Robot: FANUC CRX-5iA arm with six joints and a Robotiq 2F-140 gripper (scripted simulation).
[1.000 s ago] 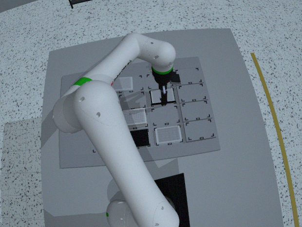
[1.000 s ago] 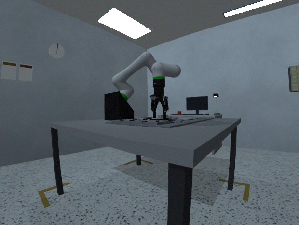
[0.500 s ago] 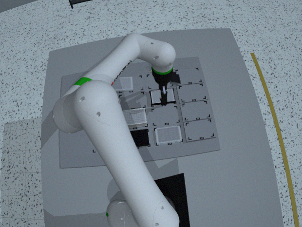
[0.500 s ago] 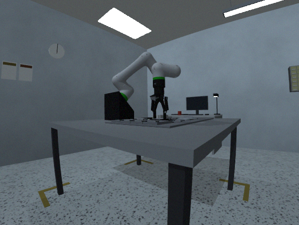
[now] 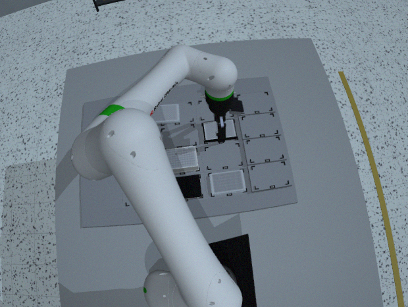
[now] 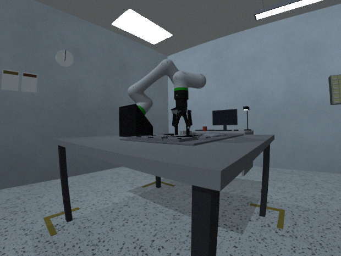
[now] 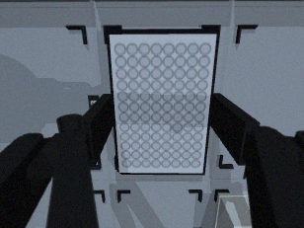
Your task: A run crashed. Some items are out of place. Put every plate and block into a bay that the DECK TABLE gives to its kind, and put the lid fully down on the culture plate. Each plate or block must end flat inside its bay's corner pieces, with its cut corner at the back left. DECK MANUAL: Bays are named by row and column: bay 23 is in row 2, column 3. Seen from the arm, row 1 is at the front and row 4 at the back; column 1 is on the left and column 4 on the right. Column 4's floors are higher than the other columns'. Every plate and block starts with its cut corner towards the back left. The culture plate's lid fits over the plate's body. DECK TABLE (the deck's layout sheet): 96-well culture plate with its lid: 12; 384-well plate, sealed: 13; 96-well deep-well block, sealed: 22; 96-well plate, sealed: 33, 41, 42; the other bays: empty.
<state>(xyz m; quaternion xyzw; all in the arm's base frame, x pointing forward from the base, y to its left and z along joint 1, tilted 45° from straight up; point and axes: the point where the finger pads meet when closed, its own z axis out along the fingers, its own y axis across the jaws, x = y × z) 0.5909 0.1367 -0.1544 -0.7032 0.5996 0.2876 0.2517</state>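
The dark-sided plate lies 20 mm below my hand. Also, from my hand: 96-well plate 230 mm to the left, 80 mm ahead, 20 mm below; then black lid 230 mm behind, 140 mm to the left, 20 mm below; then deep-well block 150 mm to the left, 130 mm behind, 10 mm below.
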